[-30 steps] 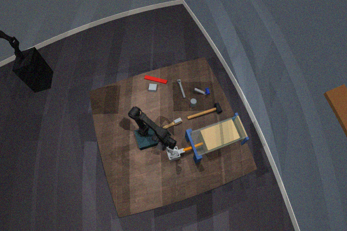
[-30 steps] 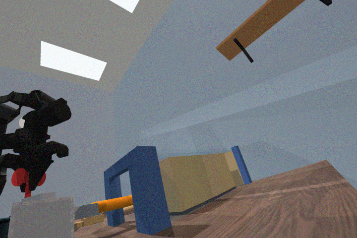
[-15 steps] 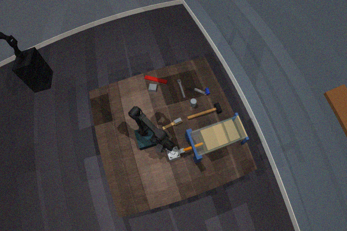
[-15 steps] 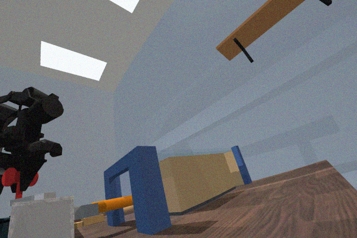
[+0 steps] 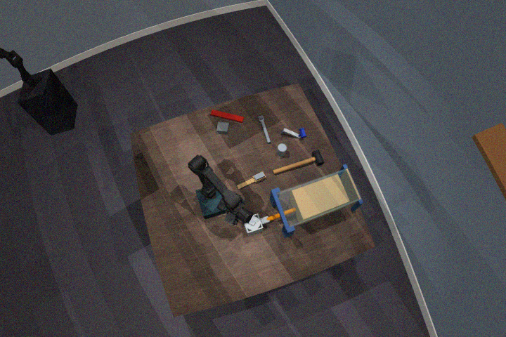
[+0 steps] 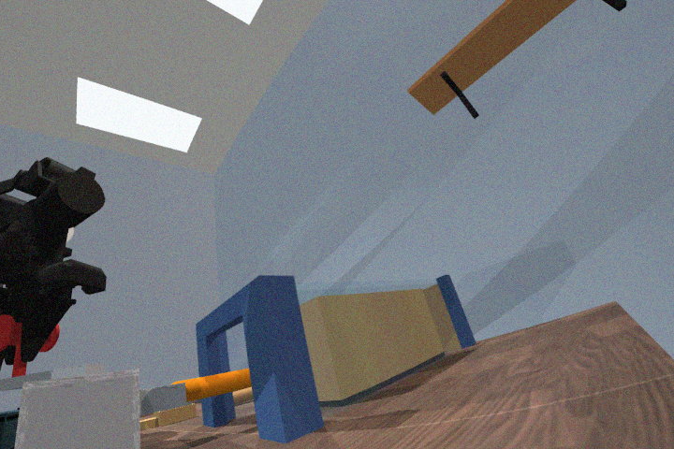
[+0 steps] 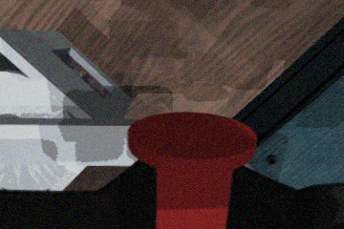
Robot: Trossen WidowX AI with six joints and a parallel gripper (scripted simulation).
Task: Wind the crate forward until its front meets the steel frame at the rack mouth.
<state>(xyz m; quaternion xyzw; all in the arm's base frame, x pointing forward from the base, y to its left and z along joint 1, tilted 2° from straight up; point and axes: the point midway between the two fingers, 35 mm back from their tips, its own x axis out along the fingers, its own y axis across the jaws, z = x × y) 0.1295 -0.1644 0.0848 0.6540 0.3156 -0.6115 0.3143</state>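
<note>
Now: gripper tip 30 mm short of the red-knobbed winch handle, 20 mm to the left of it and 10 mm above it. From my gripper tip the other things lie so: blue steel frame (240 mm ahead, 40 mm to the right, 10 mm below); red knob (20 mm above); grey winch (80 mm below, 70 mm to the right, 70 mm ahead).
</note>
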